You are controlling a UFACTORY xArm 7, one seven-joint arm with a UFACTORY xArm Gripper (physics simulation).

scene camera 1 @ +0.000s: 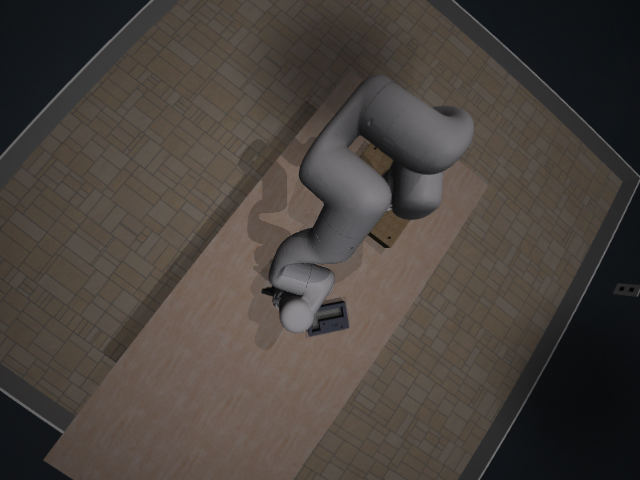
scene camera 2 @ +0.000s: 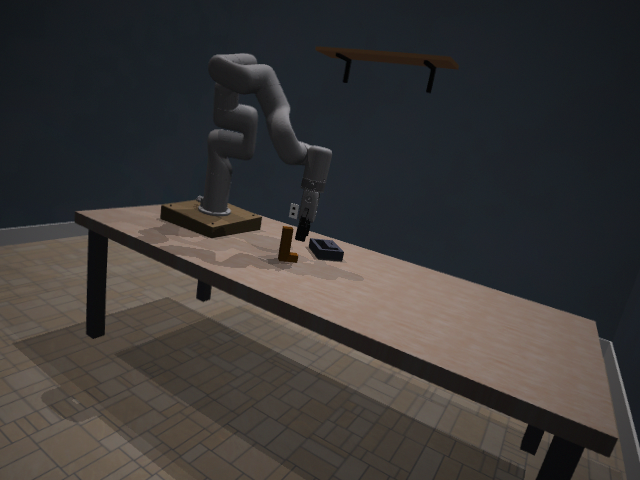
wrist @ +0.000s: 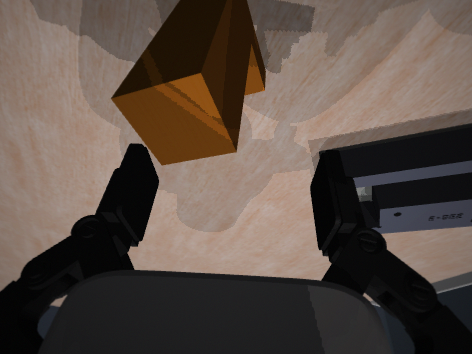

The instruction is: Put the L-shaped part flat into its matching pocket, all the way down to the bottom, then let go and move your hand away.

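Pixels of known places: gripper, fingertip midpoint: (scene camera 2: 301,237) (wrist: 233,165); arm's base, link origin: (scene camera 2: 214,211).
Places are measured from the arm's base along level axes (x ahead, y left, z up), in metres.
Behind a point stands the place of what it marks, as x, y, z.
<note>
The orange L-shaped part (scene camera 2: 285,243) @[0.403, -0.168, 0.005] (wrist: 175,120) @[0.394, -0.155, 0.054] stands upright on the table, its short foot at the bottom. It is hidden under the arm in scene camera 1. The dark blue-grey block (scene camera 1: 333,324) @[0.474, 0.064, -0.019] (scene camera 2: 336,254) @[0.526, -0.006, -0.031] (wrist: 415,221) @[0.490, 0.055, -0.019] with the L-shaped pocket lies on the table beside the part, and no part shows in its pocket. My gripper (scene camera 2: 302,236) @[0.437, -0.126, 0.026] (wrist: 233,165) @[0.437, -0.126, 0.026] is open and empty, above the table near the upright part. In the wrist view the part's top end is ahead of the left finger, and the right finger overlaps the block's near corner.
The arm's base stands on a wooden board (scene camera 1: 388,228) @[0.094, 0.077, 0.000] (scene camera 2: 237,225) @[0.129, -0.027, -0.022] at one end of the long table (scene camera 1: 206,387) @[0.857, -0.210, -0.056] (scene camera 2: 439,304) @[0.907, -0.130, -0.055]. A wall shelf (scene camera 2: 387,55) hangs high behind the table. The arm's shadows fall around the part.
</note>
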